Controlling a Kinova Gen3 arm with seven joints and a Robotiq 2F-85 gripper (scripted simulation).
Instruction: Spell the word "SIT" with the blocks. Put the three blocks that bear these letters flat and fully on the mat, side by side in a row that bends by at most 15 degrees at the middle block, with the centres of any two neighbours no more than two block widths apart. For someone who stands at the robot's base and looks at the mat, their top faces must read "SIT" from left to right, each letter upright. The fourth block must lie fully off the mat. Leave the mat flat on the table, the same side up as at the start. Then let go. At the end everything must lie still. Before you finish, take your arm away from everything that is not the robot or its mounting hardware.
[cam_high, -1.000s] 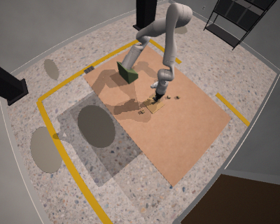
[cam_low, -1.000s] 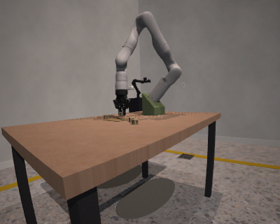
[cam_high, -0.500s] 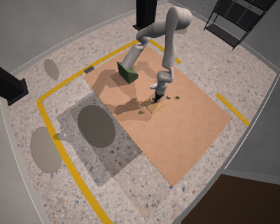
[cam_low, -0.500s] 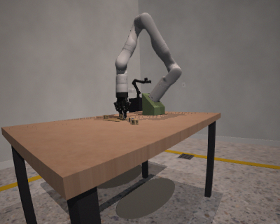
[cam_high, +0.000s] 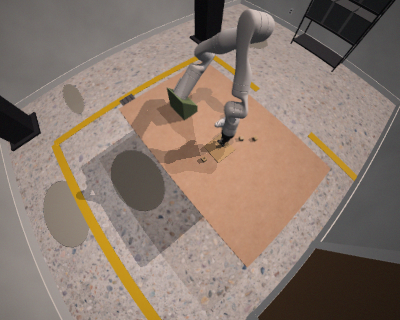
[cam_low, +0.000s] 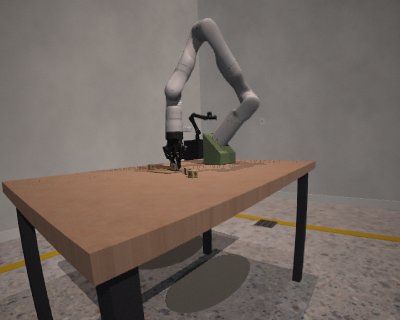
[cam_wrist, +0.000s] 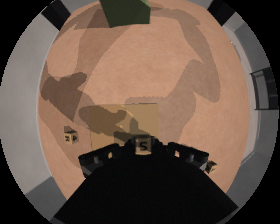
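Now: hand 40 mm to the left of the tan mat and 30 mm above it.
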